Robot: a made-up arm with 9 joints.
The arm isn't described. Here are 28 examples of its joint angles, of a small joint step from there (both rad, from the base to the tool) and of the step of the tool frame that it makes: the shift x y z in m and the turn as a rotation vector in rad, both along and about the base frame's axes.
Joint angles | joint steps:
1: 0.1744 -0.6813 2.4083 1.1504 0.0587 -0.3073 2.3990 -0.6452 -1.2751 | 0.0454 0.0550 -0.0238 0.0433 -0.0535 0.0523 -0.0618 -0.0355 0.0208
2: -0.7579 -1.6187 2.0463 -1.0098 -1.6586 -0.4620 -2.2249 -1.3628 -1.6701 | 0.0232 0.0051 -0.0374 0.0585 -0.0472 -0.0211 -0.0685 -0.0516 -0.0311
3: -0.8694 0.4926 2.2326 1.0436 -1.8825 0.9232 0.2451 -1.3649 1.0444 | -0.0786 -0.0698 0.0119 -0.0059 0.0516 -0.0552 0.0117 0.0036 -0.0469
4: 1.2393 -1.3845 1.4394 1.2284 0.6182 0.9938 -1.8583 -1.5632 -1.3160 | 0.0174 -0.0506 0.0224 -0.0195 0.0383 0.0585 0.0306 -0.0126 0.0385
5: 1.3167 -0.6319 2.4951 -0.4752 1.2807 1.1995 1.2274 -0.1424 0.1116 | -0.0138 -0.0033 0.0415 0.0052 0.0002 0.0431 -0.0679 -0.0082 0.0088
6: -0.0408 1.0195 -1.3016 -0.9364 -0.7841 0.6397 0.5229 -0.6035 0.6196 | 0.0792 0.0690 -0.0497 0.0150 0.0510 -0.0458 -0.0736 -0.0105 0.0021
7: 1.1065 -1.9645 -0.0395 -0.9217 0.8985 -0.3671 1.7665 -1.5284 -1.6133 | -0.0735 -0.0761 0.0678 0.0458 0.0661 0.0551 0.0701 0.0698 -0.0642
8: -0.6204 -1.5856 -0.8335 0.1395 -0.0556 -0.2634 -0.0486 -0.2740 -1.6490 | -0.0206 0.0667 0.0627 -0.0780 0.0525 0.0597 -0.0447 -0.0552 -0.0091
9: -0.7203 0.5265 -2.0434 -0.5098 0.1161 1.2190 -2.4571 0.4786 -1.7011 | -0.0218 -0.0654 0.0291 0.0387 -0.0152 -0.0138 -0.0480 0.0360 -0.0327
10: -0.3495 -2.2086 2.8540 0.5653 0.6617 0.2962 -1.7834 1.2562 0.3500 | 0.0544 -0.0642 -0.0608 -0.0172 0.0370 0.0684 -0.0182 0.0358 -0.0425
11: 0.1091 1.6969 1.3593 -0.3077 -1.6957 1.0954 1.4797 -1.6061 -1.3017 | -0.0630 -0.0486 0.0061 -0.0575 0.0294 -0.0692 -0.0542 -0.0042 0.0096
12: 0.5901 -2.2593 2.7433 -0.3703 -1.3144 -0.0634 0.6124 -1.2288 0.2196 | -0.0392 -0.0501 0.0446 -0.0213 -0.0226 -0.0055 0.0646 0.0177 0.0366
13: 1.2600 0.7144 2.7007 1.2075 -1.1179 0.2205 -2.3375 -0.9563 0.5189 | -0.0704 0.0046 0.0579 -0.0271 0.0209 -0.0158 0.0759 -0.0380 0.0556
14: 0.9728 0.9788 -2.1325 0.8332 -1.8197 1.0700 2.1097 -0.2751 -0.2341 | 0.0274 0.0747 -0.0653 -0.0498 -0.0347 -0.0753 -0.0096 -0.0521 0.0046
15: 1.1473 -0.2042 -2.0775 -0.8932 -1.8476 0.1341 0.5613 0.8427 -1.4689 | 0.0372 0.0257 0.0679 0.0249 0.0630 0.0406 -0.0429 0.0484 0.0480
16: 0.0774 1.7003 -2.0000 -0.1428 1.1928 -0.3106 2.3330 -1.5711 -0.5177 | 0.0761 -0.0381 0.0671 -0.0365 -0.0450 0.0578 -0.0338 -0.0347 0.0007
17: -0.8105 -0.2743 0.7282 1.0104 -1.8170 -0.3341 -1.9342 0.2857 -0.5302 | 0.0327 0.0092 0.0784 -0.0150 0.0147 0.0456 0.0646 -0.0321 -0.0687
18: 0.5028 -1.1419 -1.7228 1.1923 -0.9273 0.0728 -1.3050 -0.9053 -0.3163 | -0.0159 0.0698 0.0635 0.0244 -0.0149 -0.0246 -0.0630 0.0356 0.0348
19: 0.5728 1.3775 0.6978 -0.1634 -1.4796 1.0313 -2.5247 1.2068 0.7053 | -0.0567 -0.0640 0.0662 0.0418 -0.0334 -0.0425 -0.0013 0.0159 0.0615
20: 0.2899 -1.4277 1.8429 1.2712 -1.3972 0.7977 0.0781 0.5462 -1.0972 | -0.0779 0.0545 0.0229 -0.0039 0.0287 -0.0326 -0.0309 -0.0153 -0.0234
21: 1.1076 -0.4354 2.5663 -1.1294 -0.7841 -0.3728 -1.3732 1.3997 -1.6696 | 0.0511 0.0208 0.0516 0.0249 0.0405 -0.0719 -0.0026 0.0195 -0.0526
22: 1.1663 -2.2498 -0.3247 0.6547 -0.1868 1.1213 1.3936 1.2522 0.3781 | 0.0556 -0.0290 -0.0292 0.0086 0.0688 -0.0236 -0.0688 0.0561 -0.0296
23: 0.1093 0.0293 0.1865 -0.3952 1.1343 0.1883 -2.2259 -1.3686 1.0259 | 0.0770 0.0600 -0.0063 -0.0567 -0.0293 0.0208 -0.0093 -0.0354 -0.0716
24: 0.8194 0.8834 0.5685 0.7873 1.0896 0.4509 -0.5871 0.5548 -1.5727 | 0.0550 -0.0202 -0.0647 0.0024 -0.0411 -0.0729 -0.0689 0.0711 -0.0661
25: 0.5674 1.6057 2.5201 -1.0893 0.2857 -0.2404 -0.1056 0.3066 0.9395 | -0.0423 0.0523 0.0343 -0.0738 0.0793 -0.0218 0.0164 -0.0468 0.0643
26: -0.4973 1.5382 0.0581 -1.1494 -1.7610 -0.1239 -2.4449 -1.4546 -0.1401 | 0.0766 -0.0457 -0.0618 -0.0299 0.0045 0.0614 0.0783 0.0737 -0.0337
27: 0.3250 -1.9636 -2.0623 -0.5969 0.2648 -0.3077 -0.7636 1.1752 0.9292 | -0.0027 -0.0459 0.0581 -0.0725 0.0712 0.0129 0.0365 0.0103 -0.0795
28: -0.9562 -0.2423 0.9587 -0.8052 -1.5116 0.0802 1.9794 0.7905 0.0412 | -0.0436 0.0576 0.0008 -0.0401 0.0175 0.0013 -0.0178 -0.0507 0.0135
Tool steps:
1: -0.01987 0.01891 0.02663 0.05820 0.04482 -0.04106
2: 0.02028 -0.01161 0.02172 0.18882 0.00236 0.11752
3: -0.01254 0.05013 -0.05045 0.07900 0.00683 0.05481
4: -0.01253 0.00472 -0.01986 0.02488 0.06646 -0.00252
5: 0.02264 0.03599 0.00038 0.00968 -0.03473 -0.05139
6: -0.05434 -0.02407 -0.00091 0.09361 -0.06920 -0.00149
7: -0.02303 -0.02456 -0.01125 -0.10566 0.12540 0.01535
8: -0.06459 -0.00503 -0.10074 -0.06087 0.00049 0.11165
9: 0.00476 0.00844 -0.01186 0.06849 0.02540 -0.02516
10: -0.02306 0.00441 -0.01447 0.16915 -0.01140 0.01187
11: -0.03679 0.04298 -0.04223 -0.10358 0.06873 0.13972
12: 0.00948 0.04147 -0.01280 -0.09715 -0.01907 -0.03108
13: -0.02312 0.01929 0.04401 0.03226 0.12563 -0.01183
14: -0.03670 -0.00105 -0.00038 -0.05618 0.06169 -0.10348
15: -0.02214 -0.04885 0.01594 0.14817 -0.00614 -0.05865
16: -0.04453 -0.03102 -0.00802 0.01053 -0.09640 0.05872
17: 0.03209 -0.06187 0.05569 -0.08122 -0.04142 -0.09453
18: -0.04649 0.00369 -0.01734 0.04571 0.00759 -0.11170
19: 0.02136 -0.02209 0.04480 0.05046 0.16709 -0.04262
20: 0.09457 -0.00084 0.03420 0.08113 0.10484 -0.07840
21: -0.01986 0.02976 -0.01663 0.01092 -0.01751 -0.11456
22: -0.01188 0.01674 0.02517 -0.10858 0.01514 0.08508
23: -0.02408 -0.02164 0.07960 0.01404 -0.18261 -0.04689
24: -0.01747 -0.05781 0.06497 -0.13444 -0.03618 -0.00775
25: -0.03214 -0.02898 -0.00976 -0.07941 0.01402 -0.20018
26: 0.00957 -0.03069 -0.01053 -0.01046 -0.08382 -0.02922
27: 0.00840 0.01676 -0.04253 -0.08112 -0.08907 0.02885
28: -0.00874 0.01109 0.01343 0.01563 0.01597 -0.07773
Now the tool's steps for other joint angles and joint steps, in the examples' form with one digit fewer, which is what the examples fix.
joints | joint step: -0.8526 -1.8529 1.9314 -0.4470 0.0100 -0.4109 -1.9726 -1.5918 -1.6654 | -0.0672 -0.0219 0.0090 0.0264 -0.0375 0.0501 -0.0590 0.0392 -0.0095
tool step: -0.0317 0.0277 -0.0013 0.0710 0.0983 0.0568
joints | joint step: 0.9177 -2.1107 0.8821 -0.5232 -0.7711 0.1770 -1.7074 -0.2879 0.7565 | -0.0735 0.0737 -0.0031 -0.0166 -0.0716 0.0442 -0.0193 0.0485 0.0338
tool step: 0.0144 -0.0799 -0.0312 -0.0385 0.0015 -0.1224
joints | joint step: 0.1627 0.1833 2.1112 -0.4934 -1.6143 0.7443 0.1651 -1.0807 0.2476 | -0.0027 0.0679 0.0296 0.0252 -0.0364 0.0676 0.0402 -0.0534 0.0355
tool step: 0.0783 0.0120 0.0266 0.0631 0.0462 -0.1445
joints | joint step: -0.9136 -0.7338 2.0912 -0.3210 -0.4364 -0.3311 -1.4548 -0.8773 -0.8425 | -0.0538 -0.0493 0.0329 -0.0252 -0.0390 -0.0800 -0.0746 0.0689 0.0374
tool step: 0.0407 -0.0271 -0.0393 -0.0148 0.0586 0.0472
